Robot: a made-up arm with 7 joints. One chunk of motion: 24 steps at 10 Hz.
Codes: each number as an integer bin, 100 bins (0 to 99) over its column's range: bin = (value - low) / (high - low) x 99, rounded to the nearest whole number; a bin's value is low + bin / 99 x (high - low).
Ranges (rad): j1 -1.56..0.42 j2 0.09..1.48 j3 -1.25..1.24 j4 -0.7..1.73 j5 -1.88..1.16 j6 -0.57..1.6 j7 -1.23..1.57
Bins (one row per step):
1: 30 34 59 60 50 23 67
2: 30 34 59 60 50 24 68
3: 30 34 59 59 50 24 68
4: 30 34 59 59 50 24 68
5: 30 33 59 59 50 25 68
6: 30 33 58 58 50 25 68
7: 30 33 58 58 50 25 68
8: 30 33 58 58 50 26 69
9: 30 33 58 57 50 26 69
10: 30 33 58 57 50 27 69
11: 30 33 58 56 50 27 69
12: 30 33 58 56 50 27 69
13: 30 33 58 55 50 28 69
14: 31 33 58 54 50 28 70
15: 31 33 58 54 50 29 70
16: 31 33 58 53 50 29 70
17: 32 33 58 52 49 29 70
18: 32 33 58 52 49 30 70
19: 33 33 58 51 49 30 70
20: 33 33 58 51 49 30 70
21: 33 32 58 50 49 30 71
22: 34 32 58 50 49 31 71
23: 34 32 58 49 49 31 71
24: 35 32 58 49 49 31 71
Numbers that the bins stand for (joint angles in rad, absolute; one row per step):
1: -0.9600 0.5674 0.2339 0.7727 -0.3446 -0.0659 0.6649
2: -0.9600 0.5674 0.2339 0.7727 -0.3446 -0.0439 0.6932
3: -0.9600 0.5674 0.2339 0.7482 -0.3446 -0.0439 0.6932
4: -0.9600 0.5674 0.2339 0.7482 -0.3446 -0.0439 0.6932
5: -0.9600 0.5533 0.2339 0.7482 -0.3446 -0.0220 0.6932
6: -0.9600 0.5533 0.2088 0.7236 -0.3446 -0.0220 0.6932
7: -0.9600 0.5533 0.2088 0.7236 -0.3446 -0.0220 0.6932
8: -0.9600 0.5533 0.2088 0.7236 -0.3446 -0.0001 0.7215
9: -0.9600 0.5533 0.2088 0.6991 -0.3446 -0.0001 0.7215
10: -0.9600 0.5533 0.2088 0.6991 -0.3446 0.0218 0.7215
11: -0.9600 0.5533 0.2088 0.6745 -0.3446 0.0218 0.7215
12: -0.9600 0.5533 0.2088 0.6745 -0.3446 0.0218 0.7215
13: -0.9600 0.5533 0.2088 0.6500 -0.3446 0.0437 0.7215
14: -0.9400 0.5533 0.2088 0.6255 -0.3446 0.0437 0.7498
15: -0.9400 0.5533 0.2088 0.6255 -0.3446 0.0657 0.7498
16: -0.9400 0.5533 0.2088 0.6009 -0.3446 0.0657 0.7498
17: -0.9200 0.5533 0.2088 0.5764 -0.3754 0.0657 0.7498
18: -0.9200 0.5533 0.2088 0.5764 -0.3754 0.0876 0.7498
19: -0.9000 0.5533 0.2088 0.5518 -0.3754 0.0876 0.7498
20: -0.9000 0.5533 0.2088 0.5518 -0.3754 0.0876 0.7498
21: -0.9000 0.5393 0.2088 0.5273 -0.3754 0.0876 0.7781
22: -0.8800 0.5393 0.2088 0.5273 -0.3754 0.1095 0.7781
23: -0.8800 0.5393 0.2088 0.5027 -0.3754 0.1095 0.7781
24: -0.8600 0.5393 0.2088 0.5027 -0.3754 0.1095 0.7781

